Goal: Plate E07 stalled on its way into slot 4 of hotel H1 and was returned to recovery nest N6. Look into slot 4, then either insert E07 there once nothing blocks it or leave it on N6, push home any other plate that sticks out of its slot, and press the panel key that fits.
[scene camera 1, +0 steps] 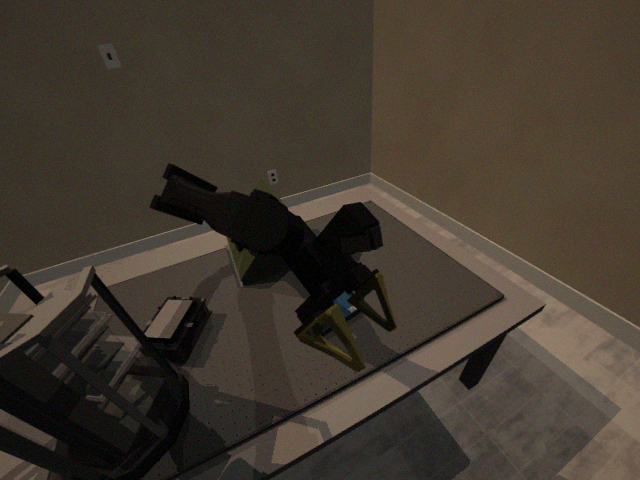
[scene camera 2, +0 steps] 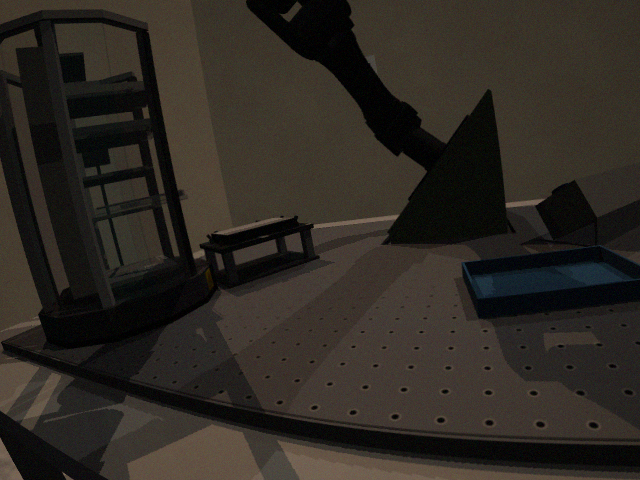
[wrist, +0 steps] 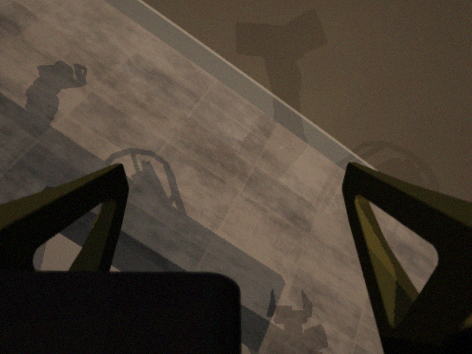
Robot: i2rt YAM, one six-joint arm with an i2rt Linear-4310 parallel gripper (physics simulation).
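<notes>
My gripper is open and empty, high over the front part of the table. A pale-topped plate lies flat on the raised dark nest beside the hotel; its label is not readable. The hotel is a tall open frame with several shelf levels. In scene camera 2, a clear plate sticks out a little past the right post at a lower level. Slot numbers and the inside of slot 4 cannot be made out. No panel keys can be made out.
A blue tray lies on the perforated board, partly hidden by the gripper in scene camera 1. The green triangular arm mount stands at the back. A dark tilted box stands behind the tray.
</notes>
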